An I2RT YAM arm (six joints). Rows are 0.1 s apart.
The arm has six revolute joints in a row. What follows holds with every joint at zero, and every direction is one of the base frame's. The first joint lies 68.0 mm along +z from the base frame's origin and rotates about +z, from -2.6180 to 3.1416 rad. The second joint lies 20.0 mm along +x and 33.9 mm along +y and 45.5 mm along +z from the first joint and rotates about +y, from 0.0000 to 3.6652 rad. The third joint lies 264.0 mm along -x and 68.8 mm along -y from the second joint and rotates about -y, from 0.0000 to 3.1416 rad. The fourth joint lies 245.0 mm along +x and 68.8 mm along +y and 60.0 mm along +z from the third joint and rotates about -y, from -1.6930 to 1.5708 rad. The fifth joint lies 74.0 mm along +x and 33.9 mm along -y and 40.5 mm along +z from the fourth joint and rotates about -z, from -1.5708 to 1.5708 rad. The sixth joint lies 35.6 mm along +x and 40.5 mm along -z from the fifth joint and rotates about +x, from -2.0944 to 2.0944 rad. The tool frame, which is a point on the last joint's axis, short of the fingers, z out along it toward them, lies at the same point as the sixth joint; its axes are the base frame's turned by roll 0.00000, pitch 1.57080 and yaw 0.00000 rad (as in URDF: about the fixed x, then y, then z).
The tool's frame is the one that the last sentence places.
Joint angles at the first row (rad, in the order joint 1, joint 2, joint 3, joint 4, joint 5, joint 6):
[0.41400 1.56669 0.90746 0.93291 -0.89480 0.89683]
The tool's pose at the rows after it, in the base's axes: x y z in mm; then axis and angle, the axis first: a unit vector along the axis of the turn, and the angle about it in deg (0 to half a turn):
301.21 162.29 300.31 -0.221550 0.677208 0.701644 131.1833
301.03 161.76 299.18 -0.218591 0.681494 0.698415 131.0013
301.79 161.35 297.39 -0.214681 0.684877 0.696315 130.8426
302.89 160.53 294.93 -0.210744 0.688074 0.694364 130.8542
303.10 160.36 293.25 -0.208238 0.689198 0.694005 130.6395
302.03 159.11 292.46 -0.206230 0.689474 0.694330 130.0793
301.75 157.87 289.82 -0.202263 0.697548 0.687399 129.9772
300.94 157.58 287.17 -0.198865 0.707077 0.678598 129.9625
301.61 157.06 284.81 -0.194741 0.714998 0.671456 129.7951
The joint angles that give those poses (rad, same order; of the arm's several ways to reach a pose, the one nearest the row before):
[0.41368 1.55738 0.90429 0.90480 -0.88354 0.87675]
[0.41298 1.55400 0.90091 0.89234 -0.87590 0.86749]
[0.41147 1.55624 0.89846 0.88892 -0.86863 0.86363]
[0.40823 1.56037 0.89513 0.88818 -0.86508 0.86210]
[0.40793 1.56307 0.89054 0.89490 -0.85912 0.86209]
[0.40632 1.55932 0.88102 0.90590 -0.85162 0.86211]
[0.40392 1.55379 0.87442 0.88152 -0.84259 0.84406]
[0.40493 1.54643 0.86900 0.84720 -0.83036 0.82004]
[0.40358 1.54548 0.86764 0.82381 -0.81860 0.80263]

